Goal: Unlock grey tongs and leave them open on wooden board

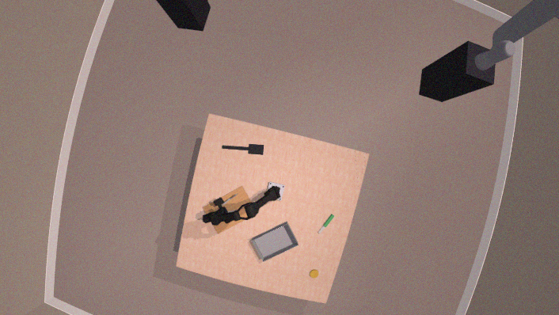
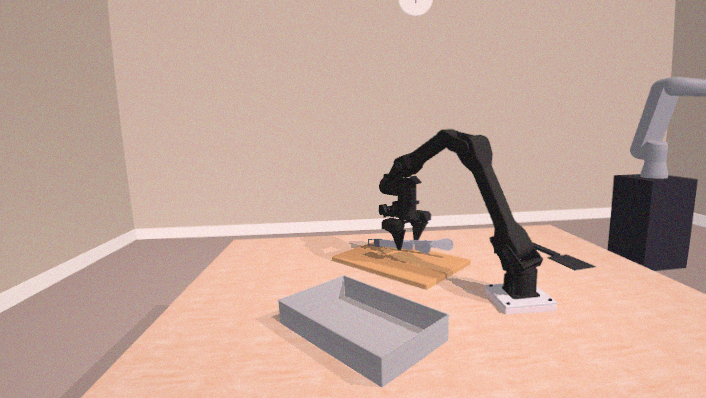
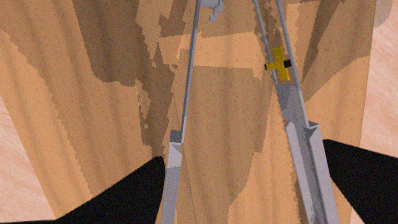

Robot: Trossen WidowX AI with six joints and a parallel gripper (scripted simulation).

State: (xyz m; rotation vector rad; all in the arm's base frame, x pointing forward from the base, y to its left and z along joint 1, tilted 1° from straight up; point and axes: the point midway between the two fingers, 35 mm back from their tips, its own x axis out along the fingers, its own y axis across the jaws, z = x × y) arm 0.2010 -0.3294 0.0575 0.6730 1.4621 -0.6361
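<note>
The wooden board is 40 mm below my gripper tip, 30 mm ahead of it and 20 mm to the left of it. The rest, counted from my gripper tip: grey roasting tin 410 mm to the left, 190 mm ahead, 20 mm below; yellow lock 50 mm to the right, 20 mm ahead; black spatula 460 mm behind, 40 mm to the left, 40 mm below.
</note>
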